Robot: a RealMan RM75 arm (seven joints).
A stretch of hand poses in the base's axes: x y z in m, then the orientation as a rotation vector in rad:
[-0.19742, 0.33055, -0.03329, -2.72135, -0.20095, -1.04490]
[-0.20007, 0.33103, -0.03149, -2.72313, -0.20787, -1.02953]
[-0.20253, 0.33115, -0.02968, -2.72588, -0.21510, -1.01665]
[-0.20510, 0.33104, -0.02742, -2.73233, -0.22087, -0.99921]
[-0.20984, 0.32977, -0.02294, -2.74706, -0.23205, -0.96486]
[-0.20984, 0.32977, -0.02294, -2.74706, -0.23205, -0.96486]
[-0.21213, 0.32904, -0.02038, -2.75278, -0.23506, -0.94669]
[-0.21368, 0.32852, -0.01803, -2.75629, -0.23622, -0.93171]
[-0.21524, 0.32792, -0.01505, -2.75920, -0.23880, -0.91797]
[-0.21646, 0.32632, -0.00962, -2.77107, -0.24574, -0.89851]
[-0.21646, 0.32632, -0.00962, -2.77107, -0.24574, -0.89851]
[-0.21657, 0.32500, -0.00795, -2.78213, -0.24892, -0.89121]
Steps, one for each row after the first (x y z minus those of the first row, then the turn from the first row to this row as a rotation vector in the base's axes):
[-0.00265, 0.00048, 0.00180, 0.00033, 0.00981, 0.00652]
[-0.00511, 0.00060, 0.00361, -0.00100, 0.01816, 0.01239]
[-0.00768, 0.00049, 0.00587, -0.00406, 0.03026, 0.01688]
[-0.01242, -0.00078, 0.01035, -0.01216, 0.05441, 0.02476]
[-0.01242, -0.00078, 0.01035, -0.01216, 0.05441, 0.02476]
[-0.01471, -0.00151, 0.01291, -0.01389, 0.06705, 0.02785]
[-0.01626, -0.00203, 0.01526, -0.01392, 0.07738, 0.03002]
[-0.01782, -0.00263, 0.01824, -0.01421, 0.08668, 0.03301]
[-0.01904, -0.00423, 0.02367, -0.02262, 0.10080, 0.03633]
[-0.01904, -0.00423, 0.02367, -0.02262, 0.10080, 0.03633]
[-0.01915, -0.00555, 0.02534, -0.03185, 0.10703, 0.03544]

